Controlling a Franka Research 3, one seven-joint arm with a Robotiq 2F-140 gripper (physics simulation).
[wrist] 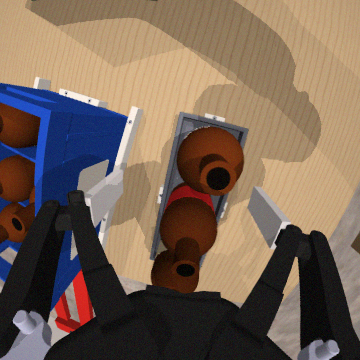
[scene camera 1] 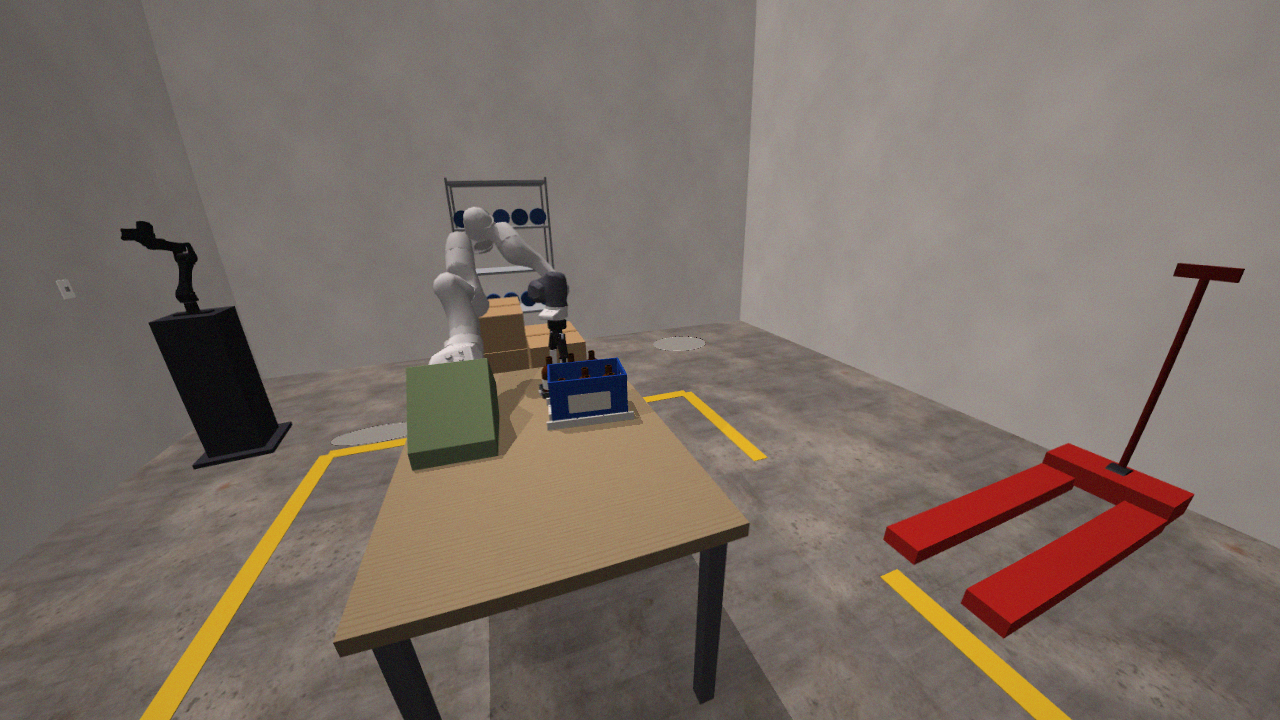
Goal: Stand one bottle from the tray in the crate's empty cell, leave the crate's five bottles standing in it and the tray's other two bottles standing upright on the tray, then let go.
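Note:
Three brown bottles (wrist: 211,150) (wrist: 187,227) (wrist: 172,275) stand in a row on the narrow grey tray (wrist: 174,150); the middle one shows a red band. The blue crate (scene camera 1: 588,382) (wrist: 90,135) stands beside the tray, at the left in the wrist view, with brown bottles (wrist: 19,125) (wrist: 17,177) (wrist: 17,222) in it. Part of the crate is cut off or behind a finger, and its empty cell cannot be made out. My gripper (scene camera 1: 558,351) (wrist: 186,189) is open above the tray, its pads apart on either side of the row, near the middle bottle. Nothing is held.
White rails (wrist: 129,137) edge the crate's base. A large green block (scene camera 1: 452,411) lies on the wooden table (scene camera 1: 554,501), left of the crate in the scene view. Cardboard boxes (scene camera 1: 503,329) and a shelf rack (scene camera 1: 494,182) are behind. A red pallet jack (scene camera 1: 1065,555) stands at the right.

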